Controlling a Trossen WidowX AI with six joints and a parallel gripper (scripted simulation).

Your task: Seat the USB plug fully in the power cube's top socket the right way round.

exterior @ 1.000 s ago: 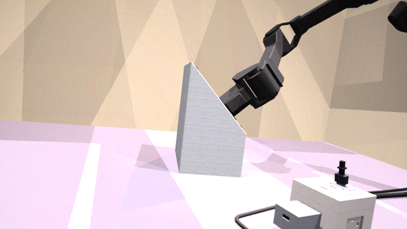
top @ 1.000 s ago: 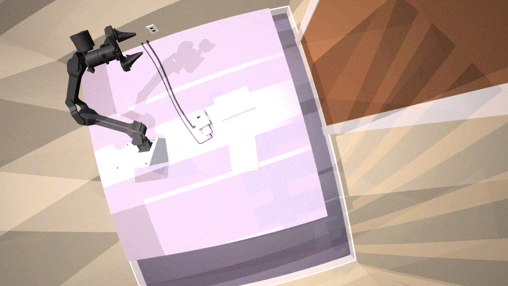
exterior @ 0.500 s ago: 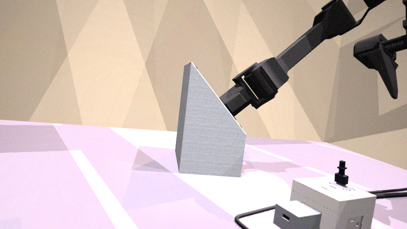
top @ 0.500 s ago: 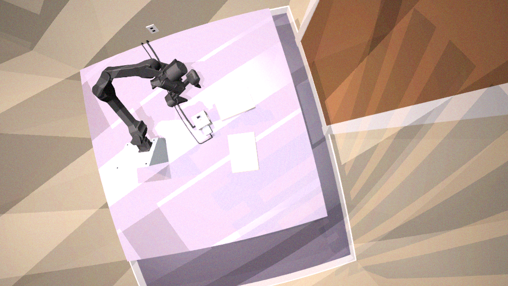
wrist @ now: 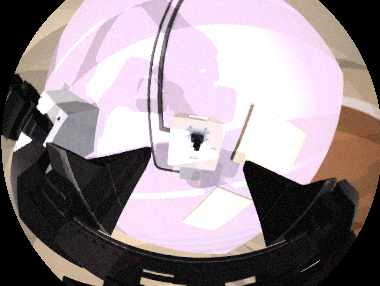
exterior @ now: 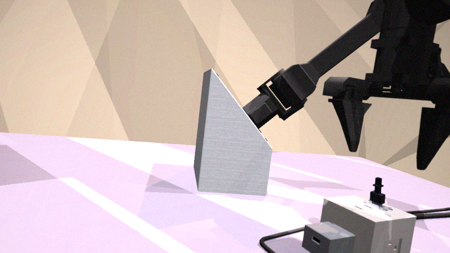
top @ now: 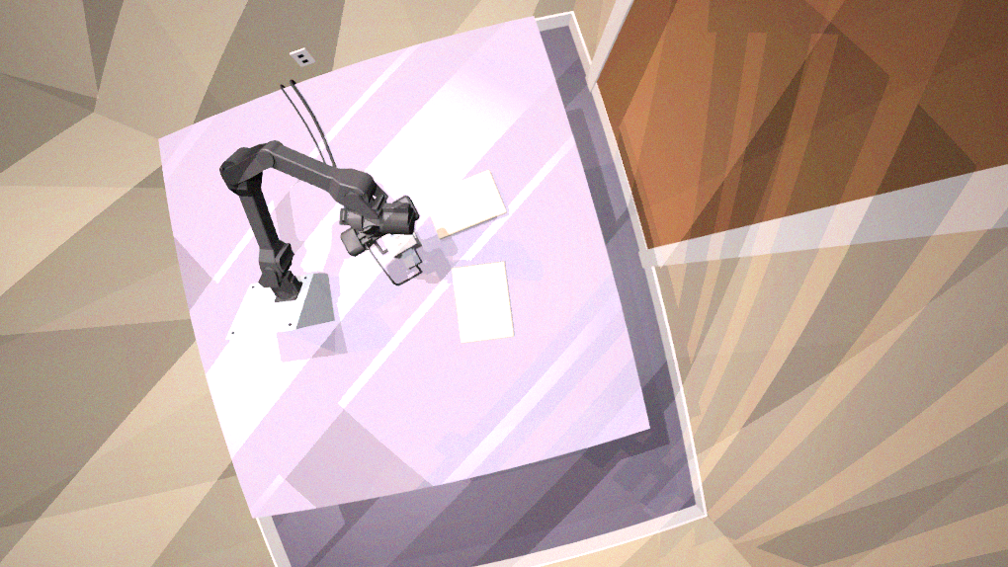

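My gripper tip is 4 cm above the USB plug. Also, from my gripper tip: USB socket (7 cm below).
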